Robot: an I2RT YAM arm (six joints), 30 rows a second.
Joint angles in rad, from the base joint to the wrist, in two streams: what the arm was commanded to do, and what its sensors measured. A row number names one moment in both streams.
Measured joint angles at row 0:
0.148 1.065 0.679 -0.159 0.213 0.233
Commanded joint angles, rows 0 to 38:
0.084 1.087 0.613 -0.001 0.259 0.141
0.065 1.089 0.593 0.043 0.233 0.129
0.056 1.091 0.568 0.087 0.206 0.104
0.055 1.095 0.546 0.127 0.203 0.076
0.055 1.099 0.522 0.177 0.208 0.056
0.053 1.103 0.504 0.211 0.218 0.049
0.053 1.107 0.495 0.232 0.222 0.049
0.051 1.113 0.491 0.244 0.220 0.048
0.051 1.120 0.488 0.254 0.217 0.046
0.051 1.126 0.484 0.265 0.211 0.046
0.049 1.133 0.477 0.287 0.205 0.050
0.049 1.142 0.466 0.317 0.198 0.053
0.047 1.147 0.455 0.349 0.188 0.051
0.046 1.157 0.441 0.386 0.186 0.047
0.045 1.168 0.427 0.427 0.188 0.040
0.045 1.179 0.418 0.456 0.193 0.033
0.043 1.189 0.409 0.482 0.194 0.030
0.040 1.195 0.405 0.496 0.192 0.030
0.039 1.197 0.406 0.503 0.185 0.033
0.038 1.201 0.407 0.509 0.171 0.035
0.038 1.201 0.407 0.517 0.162 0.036
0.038 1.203 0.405 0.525 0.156 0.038
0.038 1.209 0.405 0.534 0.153 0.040
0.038 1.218 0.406 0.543 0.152 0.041
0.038 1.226 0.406 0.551 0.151 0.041
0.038 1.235 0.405 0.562 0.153 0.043
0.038 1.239 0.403 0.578 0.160 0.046
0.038 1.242 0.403 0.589 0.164 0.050
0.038 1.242 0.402 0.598 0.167 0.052
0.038 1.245 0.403 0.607 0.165 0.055
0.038 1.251 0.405 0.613 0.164 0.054
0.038 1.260 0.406 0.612 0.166 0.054
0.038 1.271 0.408 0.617 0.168 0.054
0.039 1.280 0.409 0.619 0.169 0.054
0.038 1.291 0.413 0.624 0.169 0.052
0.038 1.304 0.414 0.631 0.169 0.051
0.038 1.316 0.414 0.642 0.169 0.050
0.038 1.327 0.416 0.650 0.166 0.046
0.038 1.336 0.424 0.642 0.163 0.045
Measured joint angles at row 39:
0.045 1.312 0.405 0.611 0.170 0.048
